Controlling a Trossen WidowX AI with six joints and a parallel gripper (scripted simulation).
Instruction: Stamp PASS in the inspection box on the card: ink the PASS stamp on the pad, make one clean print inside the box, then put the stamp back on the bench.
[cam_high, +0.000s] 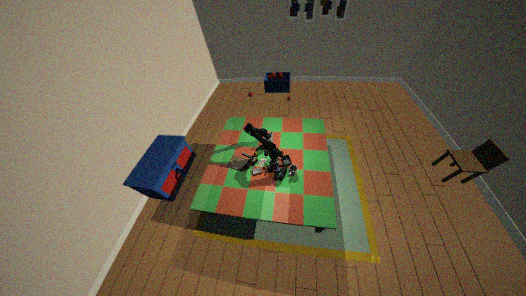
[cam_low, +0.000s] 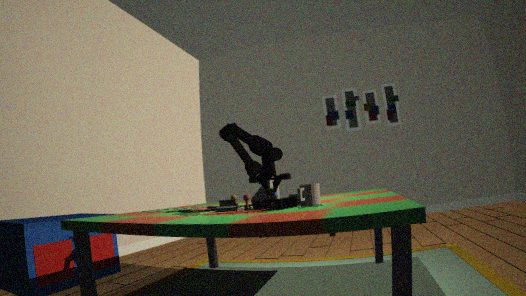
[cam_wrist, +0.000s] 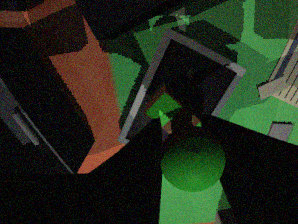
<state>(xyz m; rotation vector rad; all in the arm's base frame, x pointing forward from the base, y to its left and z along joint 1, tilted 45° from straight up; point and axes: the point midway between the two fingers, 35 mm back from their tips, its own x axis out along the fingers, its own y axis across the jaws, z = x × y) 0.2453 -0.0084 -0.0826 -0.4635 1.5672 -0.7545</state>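
Now: gripper tip 13 cm to the left of the beige card, 5 cm above it and 2 cm short of it.
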